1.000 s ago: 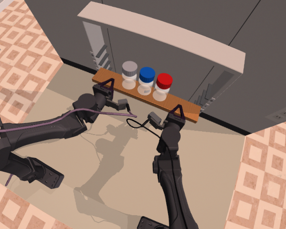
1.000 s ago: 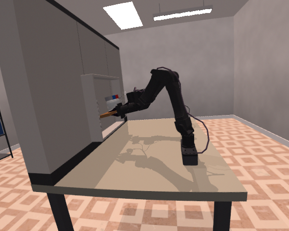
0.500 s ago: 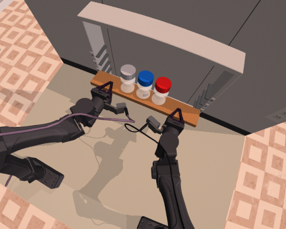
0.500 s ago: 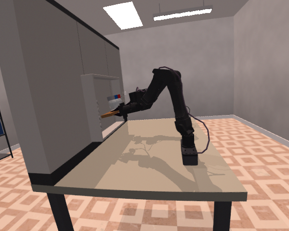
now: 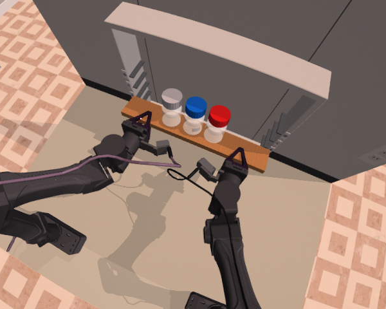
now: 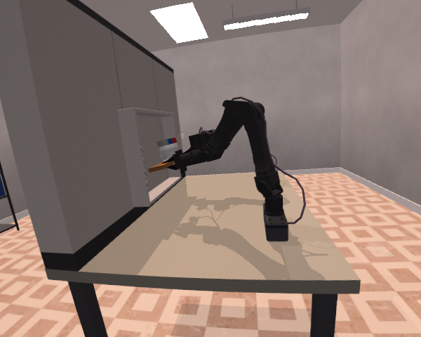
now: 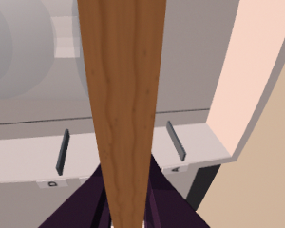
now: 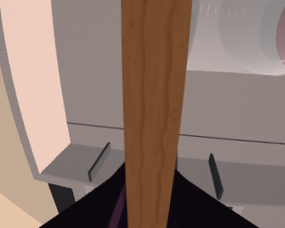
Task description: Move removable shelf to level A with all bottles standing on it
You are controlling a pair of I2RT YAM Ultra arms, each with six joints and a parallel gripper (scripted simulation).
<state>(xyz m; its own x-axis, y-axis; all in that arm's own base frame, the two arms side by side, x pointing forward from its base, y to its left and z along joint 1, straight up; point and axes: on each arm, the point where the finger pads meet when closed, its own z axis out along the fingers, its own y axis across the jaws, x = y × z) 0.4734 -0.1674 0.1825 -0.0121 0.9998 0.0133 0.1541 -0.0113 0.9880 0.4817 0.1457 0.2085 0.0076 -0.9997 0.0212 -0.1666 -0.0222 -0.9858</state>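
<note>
The grey-capped bottle lies 70 mm to the right of my left hand, 50 mm above it and 20 mm ahead of it. From my left hand the other things lie so: blue-capped bottle (140 mm to the right, 50 mm above, 20 mm ahead); then shelf (150 mm to the right, 10 mm ahead); then white wall rack (140 mm to the right, 100 mm ahead, 50 mm above).
Right now the red-capped bottle is 9 cm to the left of my right hand, 5 cm above it and 2 cm ahead of it. Round my right hand: blue-capped bottle (16 cm to the left, 5 cm above, 1 cm ahead); shelf (15 cm to the left); white wall rack (15 cm to the left, 9 cm ahead, 5 cm above).
</note>
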